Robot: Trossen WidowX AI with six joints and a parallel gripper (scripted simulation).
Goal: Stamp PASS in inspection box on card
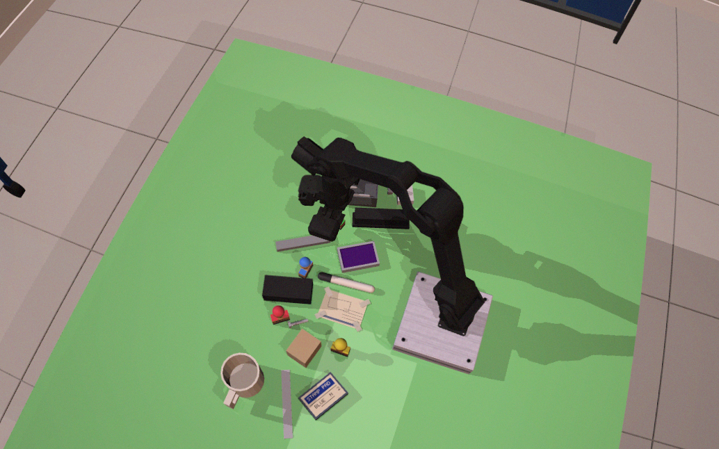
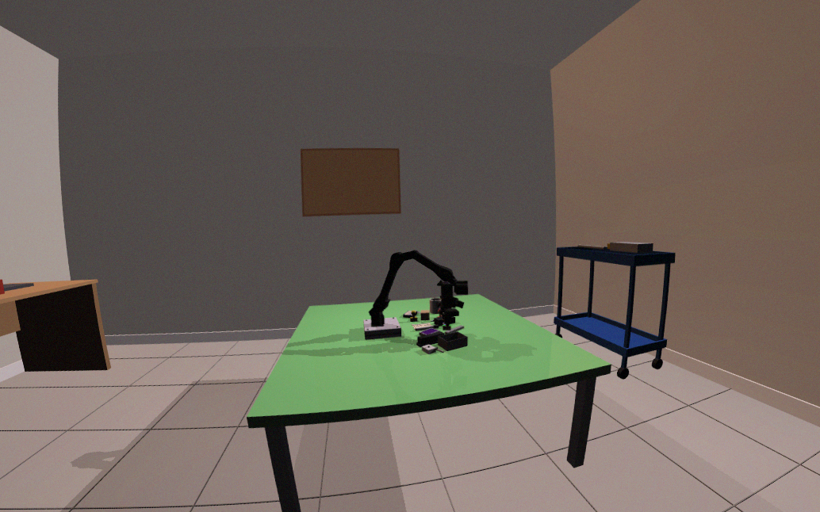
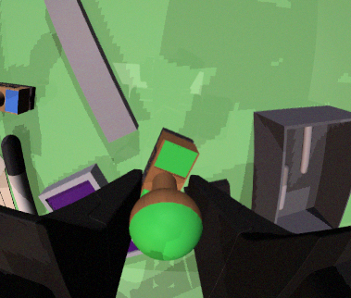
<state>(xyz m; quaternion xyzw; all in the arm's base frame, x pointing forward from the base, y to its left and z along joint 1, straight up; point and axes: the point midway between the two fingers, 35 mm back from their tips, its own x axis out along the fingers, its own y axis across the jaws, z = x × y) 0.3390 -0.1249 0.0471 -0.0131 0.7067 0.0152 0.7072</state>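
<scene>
The purple ink pad is 80 mm behind my gripper tip, 50 mm to the left of it and 50 mm below it. Also, from my gripper tip: long black block: 90 mm behind, 60 mm to the right, 40 mm below; then green-knobbed PASS stamp: right at my gripper tip; then dark tray: 10 mm behind, 120 mm to the right, 50 mm below.
</scene>
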